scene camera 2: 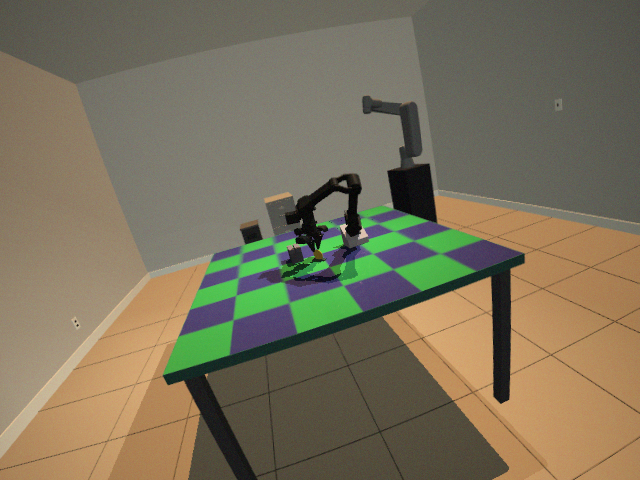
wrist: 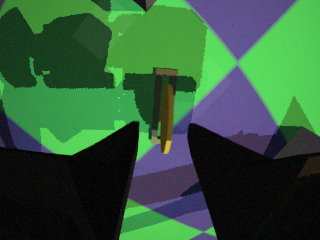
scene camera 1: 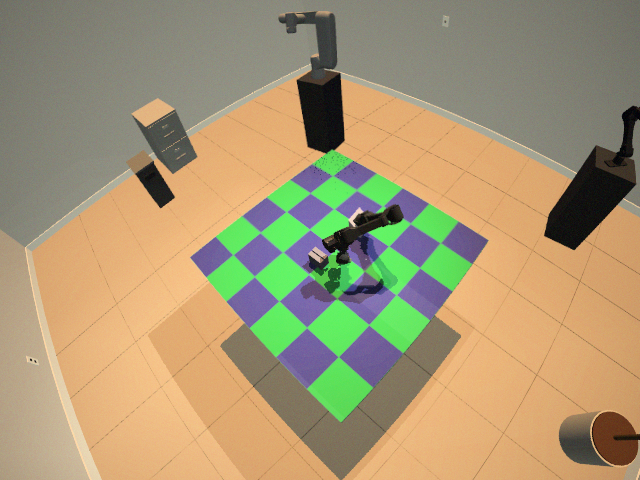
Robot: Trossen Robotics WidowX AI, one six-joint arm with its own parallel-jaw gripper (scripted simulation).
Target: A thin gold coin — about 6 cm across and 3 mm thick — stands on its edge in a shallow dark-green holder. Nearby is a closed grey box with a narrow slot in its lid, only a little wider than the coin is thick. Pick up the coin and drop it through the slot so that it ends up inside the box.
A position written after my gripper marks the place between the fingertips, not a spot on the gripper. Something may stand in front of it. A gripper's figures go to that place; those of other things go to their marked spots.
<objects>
My gripper [wrist: 163,128]: 0.10 m from the lens. A gold coin [wrist: 166,112]: 0.10 m from the lens.
</objects>
